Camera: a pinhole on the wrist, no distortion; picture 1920 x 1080 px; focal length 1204.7 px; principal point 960.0 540.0 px. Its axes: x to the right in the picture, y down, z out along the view. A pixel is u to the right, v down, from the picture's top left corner.
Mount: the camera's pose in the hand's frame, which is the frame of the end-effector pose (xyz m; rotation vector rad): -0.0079 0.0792 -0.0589 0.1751 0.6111 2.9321
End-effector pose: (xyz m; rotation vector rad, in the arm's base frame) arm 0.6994 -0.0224 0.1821 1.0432 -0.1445 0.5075
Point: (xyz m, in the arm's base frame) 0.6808 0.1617 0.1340
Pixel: behind the camera
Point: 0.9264 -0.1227 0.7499
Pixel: 332 414
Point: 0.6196 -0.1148 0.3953
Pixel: 1215 621
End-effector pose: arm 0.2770 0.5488 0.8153 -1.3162 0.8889 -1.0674
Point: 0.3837 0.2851 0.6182
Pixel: outside the picture
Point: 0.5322 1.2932 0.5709
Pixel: outside the picture
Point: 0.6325 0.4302 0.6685
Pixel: 452 599
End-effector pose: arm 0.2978 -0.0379 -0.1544 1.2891 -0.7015 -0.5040
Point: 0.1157 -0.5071 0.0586
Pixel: 532 896
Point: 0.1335 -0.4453 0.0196
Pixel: 540 957
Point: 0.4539 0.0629 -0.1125
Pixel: behind the camera
